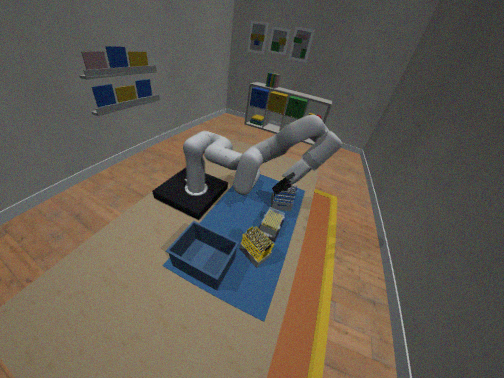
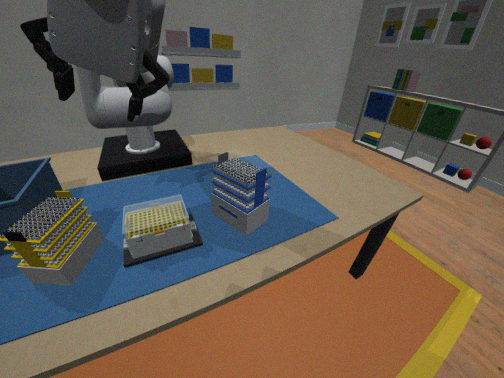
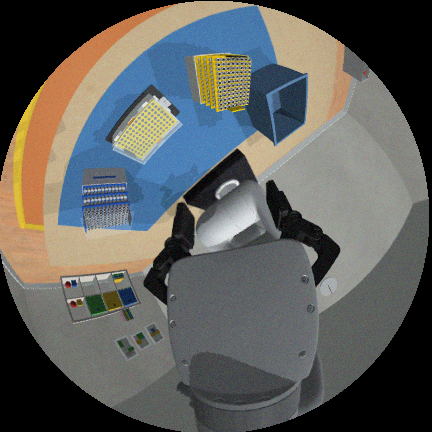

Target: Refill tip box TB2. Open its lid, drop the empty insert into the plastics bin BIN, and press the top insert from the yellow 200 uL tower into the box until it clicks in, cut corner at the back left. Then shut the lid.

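Observation:
The tip box TB2 (image 1: pixel 272 222) (image 2: pixel 160 235) (image 3: pixel 146 131) stands on a dark base plate (image 2: pixel 196 239) on the blue mat. A clear lid covers its yellow insert and looks shut. The yellow tower (image 1: pixel 257 244) (image 2: pixel 50 232) (image 3: pixel 233 82) stands beside it, with several yellow inserts full of tips stacked on a grey base. The blue-grey bin BIN (image 1: pixel 202 257) (image 2: pixel 27 180) (image 3: pixel 261 107) is open at the top, beside the yellow tower. My gripper (image 1: pixel 283 184) (image 2: pixel 99 106) (image 3: pixel 226 199) is open and empty, high above the table and apart from the box and towers.
A blue tower (image 1: pixel 284 200) (image 2: pixel 240 192) (image 3: pixel 105 200) stands on the blue mat (image 1: pixel 250 295) (image 2: pixel 300 215) (image 3: pixel 165 180), on the other side of the tip box. The black arm base (image 1: pixel 172 192) (image 2: pixel 145 162) (image 3: pixel 200 192) stands behind the mat.

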